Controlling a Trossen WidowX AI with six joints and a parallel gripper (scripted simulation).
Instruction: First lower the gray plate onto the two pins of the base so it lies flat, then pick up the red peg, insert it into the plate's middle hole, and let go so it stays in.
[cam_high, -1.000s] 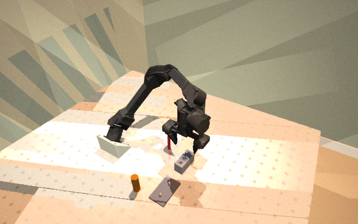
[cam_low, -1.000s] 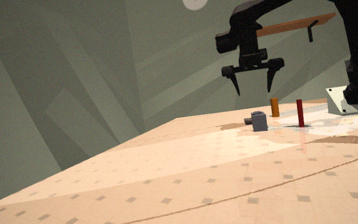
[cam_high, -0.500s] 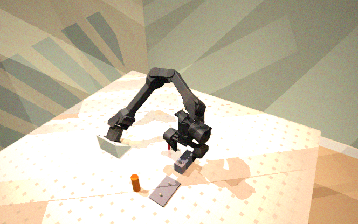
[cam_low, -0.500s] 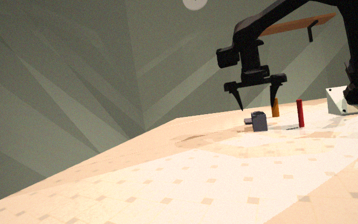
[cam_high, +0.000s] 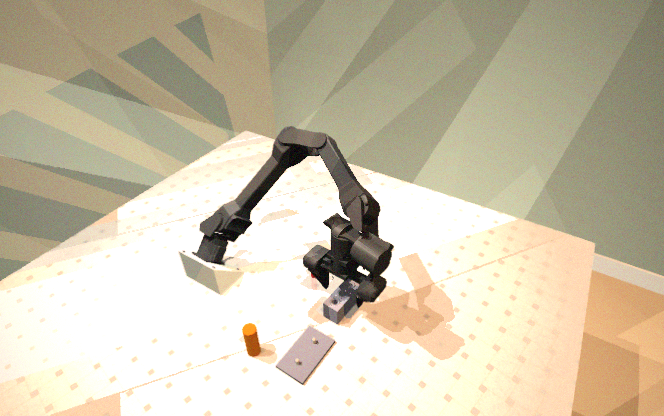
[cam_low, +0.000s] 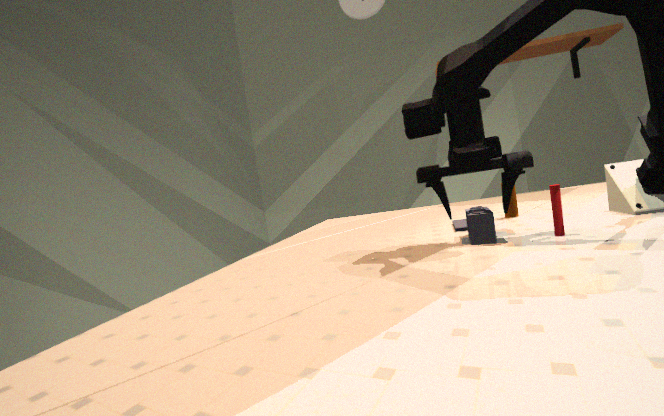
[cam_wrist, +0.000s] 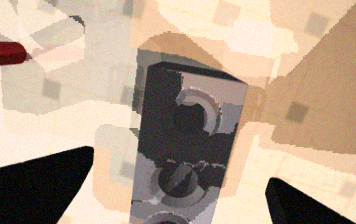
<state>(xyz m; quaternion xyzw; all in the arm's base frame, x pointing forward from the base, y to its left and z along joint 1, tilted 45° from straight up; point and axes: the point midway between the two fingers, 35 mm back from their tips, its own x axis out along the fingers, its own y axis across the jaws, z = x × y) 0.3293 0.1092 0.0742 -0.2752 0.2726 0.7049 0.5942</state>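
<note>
Now: the gray plate right at my gripper tip. The rest, counted from my gripper tip: red peg 120 mm behind, 30 mm to the left; orange cylinder 210 mm to the right, 70 mm behind; base 150 mm to the right, 30 mm below, 20 mm ahead.
</note>
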